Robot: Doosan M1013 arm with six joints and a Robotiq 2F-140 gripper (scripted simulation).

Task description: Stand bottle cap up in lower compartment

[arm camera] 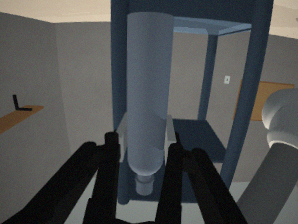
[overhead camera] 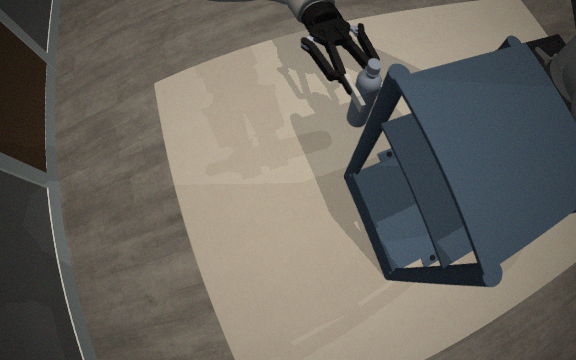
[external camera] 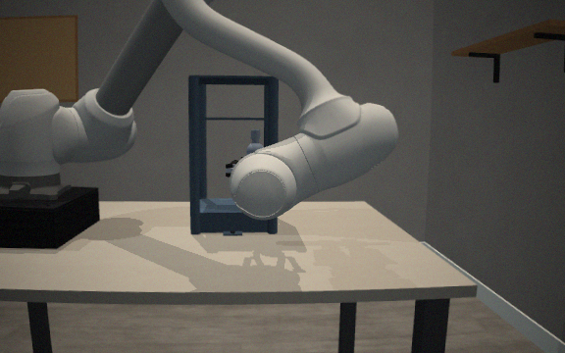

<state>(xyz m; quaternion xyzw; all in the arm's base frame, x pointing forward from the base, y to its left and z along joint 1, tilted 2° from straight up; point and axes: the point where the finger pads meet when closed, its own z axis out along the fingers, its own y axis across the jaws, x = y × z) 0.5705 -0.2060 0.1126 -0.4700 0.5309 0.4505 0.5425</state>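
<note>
My gripper is now 21 cm to the right of the shelving unit, 2 cm past it and 1 cm below it.
</note>
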